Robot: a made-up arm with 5 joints.
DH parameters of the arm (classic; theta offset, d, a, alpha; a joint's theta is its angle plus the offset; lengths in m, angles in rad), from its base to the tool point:
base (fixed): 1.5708 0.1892 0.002 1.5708
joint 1: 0 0.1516 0.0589 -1.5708
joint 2: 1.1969 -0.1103 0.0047 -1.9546
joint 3: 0 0.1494 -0.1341 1.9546
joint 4: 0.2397 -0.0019 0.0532 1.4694
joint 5: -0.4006 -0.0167 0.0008 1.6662
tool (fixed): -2.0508 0.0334 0 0
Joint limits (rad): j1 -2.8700..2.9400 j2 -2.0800..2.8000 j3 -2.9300..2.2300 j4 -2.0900..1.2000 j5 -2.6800..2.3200
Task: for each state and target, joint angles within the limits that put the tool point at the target. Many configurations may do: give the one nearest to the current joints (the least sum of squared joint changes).
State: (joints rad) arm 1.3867 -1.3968 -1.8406 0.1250 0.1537
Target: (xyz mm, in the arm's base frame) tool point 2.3 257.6 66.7
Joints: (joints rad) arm 0.8383 -1.0842 -1.6980 0.2104 0.1996
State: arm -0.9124 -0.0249 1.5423 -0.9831 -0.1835
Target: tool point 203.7 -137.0 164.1
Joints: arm -0.5082 0.3429 1.2959 -1.0537 -0.0724
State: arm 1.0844 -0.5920 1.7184 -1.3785 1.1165
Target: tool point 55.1 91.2 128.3
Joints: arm 1.4126 -0.6597 1.4893 -1.0013 1.1730
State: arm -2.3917 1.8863 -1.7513 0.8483 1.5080
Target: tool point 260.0 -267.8 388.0
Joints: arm -1.9930 1.2693 -1.8878 1.2000 1.5382
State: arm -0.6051 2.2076 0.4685 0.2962 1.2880
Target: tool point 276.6 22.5 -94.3
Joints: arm -0.8550 2.5558 0.3213 0.2437 1.2168
